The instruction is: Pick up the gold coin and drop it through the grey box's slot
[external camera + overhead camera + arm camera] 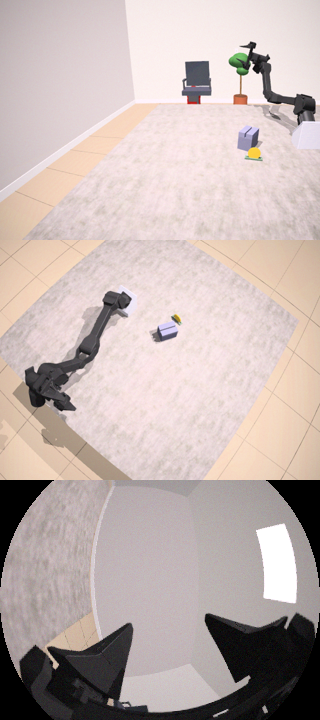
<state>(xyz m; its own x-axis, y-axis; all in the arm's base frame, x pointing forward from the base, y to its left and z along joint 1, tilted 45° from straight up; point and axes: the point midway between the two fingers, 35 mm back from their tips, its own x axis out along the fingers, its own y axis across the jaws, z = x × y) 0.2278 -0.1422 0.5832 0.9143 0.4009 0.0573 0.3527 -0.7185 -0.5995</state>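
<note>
The gold coin is 30 mm behind my gripper tip, 640 mm to the left of it and 360 mm below it.
</note>
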